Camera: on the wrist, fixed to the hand. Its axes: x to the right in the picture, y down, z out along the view.
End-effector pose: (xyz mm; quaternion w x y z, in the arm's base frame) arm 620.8 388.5 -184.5 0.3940 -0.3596 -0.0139 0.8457
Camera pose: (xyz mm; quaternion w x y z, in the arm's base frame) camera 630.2 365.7 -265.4 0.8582 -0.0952 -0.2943 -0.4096
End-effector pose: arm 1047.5 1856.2 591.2 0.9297 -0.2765 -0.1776 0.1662
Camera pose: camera 1096.0 1862.6 522.2 0.2194 0.1626 -0.1617 -0.9483
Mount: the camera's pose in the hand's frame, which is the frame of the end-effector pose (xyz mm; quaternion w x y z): 28.9 34.4 -71.7 0.0301 0.0165 0.1238 -0.9917
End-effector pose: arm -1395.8 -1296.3 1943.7 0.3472 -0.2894 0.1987 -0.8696
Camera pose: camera -1442.1 -1330.1 1881.4 0.8718 0.0924 0.2524 0.4096
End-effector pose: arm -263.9 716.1 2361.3 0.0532 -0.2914 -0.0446 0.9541
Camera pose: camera -250.1 689.6 2282.1 0.9581 -0.0818 -0.2680 -0.0594
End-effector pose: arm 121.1 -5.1 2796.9 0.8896 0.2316 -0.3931 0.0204
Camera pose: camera 183.0 52.1 2789.2 0.0919 0.4090 0.3283 -0.8465
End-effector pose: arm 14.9 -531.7 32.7 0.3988 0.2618 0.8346 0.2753
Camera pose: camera -51.4 -506.2 78.6 0.1774 -0.8473 0.3387 -0.3686
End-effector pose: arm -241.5 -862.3 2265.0 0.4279 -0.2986 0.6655 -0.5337
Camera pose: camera -316.3 -845.7 2229.1 0.5939 0.5958 0.2319 0.4884
